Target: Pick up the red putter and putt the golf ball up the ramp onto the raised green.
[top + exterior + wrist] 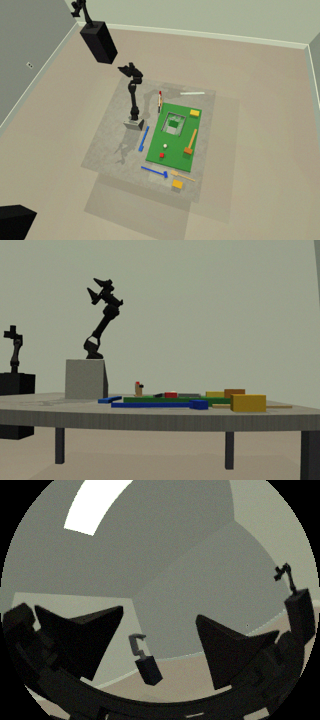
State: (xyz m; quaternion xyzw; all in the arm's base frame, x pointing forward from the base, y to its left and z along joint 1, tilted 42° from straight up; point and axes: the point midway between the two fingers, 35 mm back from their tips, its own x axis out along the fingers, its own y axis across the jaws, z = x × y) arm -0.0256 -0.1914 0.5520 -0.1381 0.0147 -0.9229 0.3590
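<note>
Right now my gripper tip is 60 cm above the red putter, 28 cm short of it and 10 cm to the right of it. From my gripper tip the other things lie so: green mat 66 cm below, 57 cm ahead, 24 cm to the right; red block 63 cm below, 52 cm to the right, 49 cm ahead; white golf ball 63 cm below, 50 cm ahead, 41 cm to the right.
</note>
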